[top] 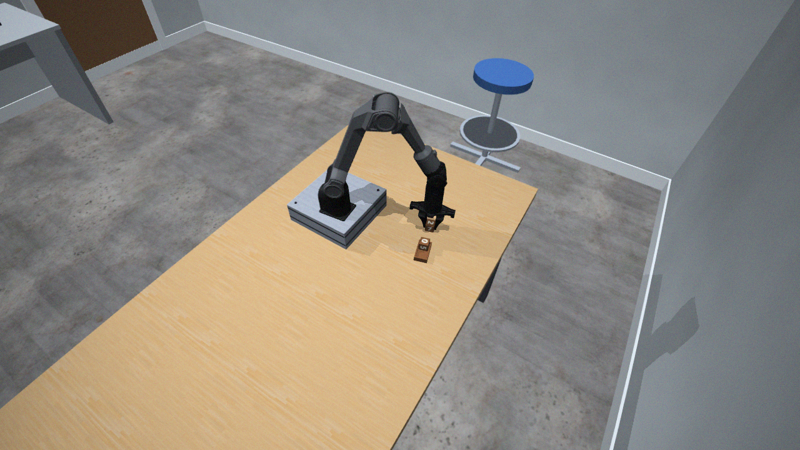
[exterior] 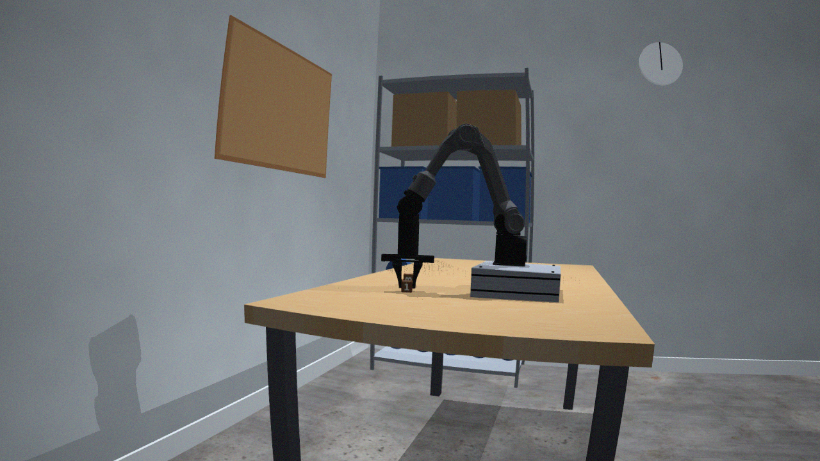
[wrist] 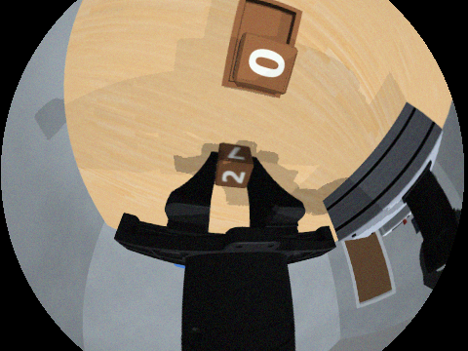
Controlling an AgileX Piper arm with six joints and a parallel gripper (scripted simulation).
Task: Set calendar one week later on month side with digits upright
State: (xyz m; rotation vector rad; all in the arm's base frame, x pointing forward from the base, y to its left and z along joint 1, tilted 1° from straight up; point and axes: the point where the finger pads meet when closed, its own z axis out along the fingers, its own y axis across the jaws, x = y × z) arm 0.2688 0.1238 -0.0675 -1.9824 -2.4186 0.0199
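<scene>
Now: hand 20 mm short of the brown digit cube, 90 mm to the left of it and 10 mm below it. From my hand the other things lie so: brown tray (20 mm ahead, 110 mm to the right, 10 mm below).
</scene>
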